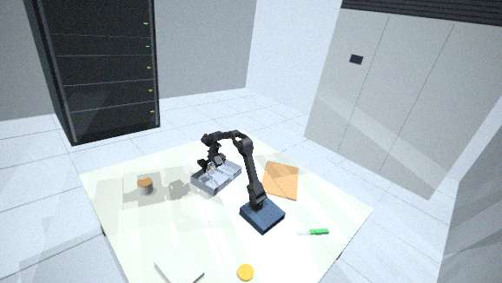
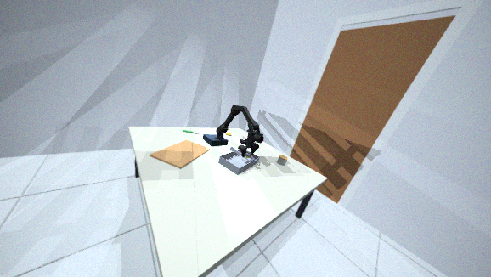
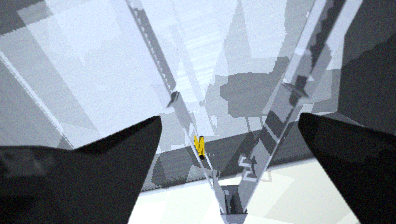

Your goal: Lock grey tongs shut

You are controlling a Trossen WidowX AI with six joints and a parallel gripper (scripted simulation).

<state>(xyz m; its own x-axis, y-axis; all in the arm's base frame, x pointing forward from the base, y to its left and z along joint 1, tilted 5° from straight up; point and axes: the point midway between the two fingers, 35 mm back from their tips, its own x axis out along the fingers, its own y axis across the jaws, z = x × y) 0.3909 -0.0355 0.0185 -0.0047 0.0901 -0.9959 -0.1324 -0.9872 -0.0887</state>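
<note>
Now: the grey roasting tin 3 cm behind my gripper tip, 4 cm to the right of it and 4 cm below it. From my gripper tip the other things lie so: wooden board (34 cm behind, 35 cm to the right, 6 cm below); then cork-topped jar (17 cm ahead, 35 cm to the left, 3 cm below); then white slab (35 cm behind, 51 cm to the left, 5 cm below).
</note>
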